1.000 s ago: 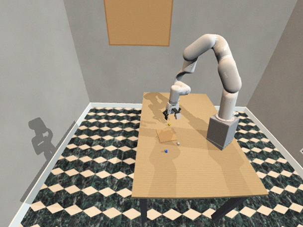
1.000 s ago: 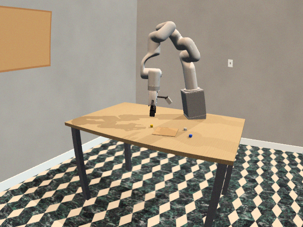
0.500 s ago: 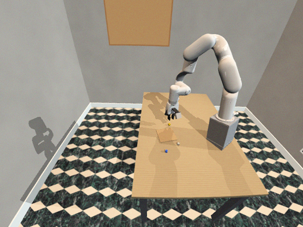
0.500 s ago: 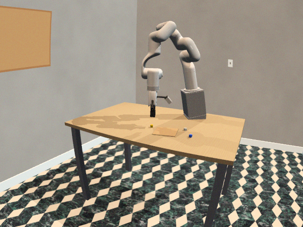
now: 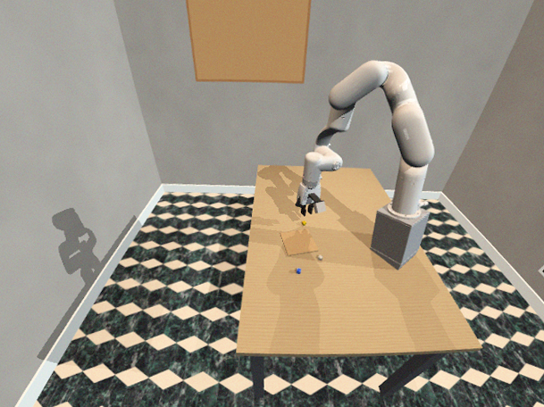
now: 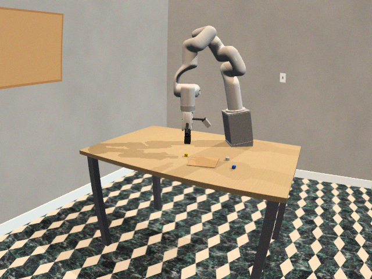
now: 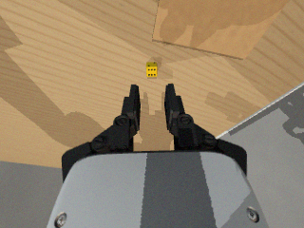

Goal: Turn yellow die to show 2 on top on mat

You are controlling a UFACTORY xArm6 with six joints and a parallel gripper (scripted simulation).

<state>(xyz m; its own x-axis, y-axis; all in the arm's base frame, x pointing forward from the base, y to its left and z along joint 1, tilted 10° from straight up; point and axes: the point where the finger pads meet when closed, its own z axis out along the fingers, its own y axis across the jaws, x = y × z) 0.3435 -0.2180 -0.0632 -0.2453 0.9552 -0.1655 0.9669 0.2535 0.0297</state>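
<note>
Right now my hand is 10 mm to the left of the yellow die and 90 mm above it. The rest, counted from my hand: white die 10 mm behind, 220 mm to the left, 90 mm below; blue die 100 mm ahead, 270 mm to the left, 90 mm below; tan mat 60 mm ahead, 110 mm to the left, 90 mm below.
</note>
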